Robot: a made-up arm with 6 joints.
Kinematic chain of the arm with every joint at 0, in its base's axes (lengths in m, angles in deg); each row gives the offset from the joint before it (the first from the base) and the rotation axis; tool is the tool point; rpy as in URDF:
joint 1: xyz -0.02 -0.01 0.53 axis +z
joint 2: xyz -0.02 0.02 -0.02 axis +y
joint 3: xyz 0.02 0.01 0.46 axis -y
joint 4: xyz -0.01 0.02 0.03 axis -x
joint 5: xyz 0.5 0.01 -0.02 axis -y
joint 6: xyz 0 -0.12 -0.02 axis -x
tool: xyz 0.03 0.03 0.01 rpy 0 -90 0
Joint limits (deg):
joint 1: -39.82..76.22
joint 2: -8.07..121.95
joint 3: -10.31..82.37
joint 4: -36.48..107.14
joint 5: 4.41..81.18
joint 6: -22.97..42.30
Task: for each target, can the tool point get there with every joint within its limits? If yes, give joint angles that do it. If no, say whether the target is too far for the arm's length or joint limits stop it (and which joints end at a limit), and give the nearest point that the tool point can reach.
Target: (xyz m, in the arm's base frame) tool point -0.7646 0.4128 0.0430
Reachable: no: joint limits stop it (at a limit: joint 1, joint 3, joint 4, joint 5, joint 6) | nearest point -0.0263 0.3201 -0.1152 | short by 0.761 m
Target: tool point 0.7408 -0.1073 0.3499
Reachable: yes | joints -6.92 61.09 6.56 50.89 39.68 -15.41
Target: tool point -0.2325 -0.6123 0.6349
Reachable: no: joint limits stop it (at a limit: joint 1, joint 3, joint 5, joint 6) | nearest point 0.3717 -0.3748 0.7956 | short by 0.669 m
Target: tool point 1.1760 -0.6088 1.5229
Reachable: no: too far | nearest point 0.6847 -0.3628 1.1130 | short by 0.685 m
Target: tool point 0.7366 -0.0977 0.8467
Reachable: yes | joints -4.55 31.84 25.22 -6.30 59.78 19.91
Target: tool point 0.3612 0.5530 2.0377
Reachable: no: too far | nearest point 0.2042 0.3212 1.4267 | short by 0.672 m
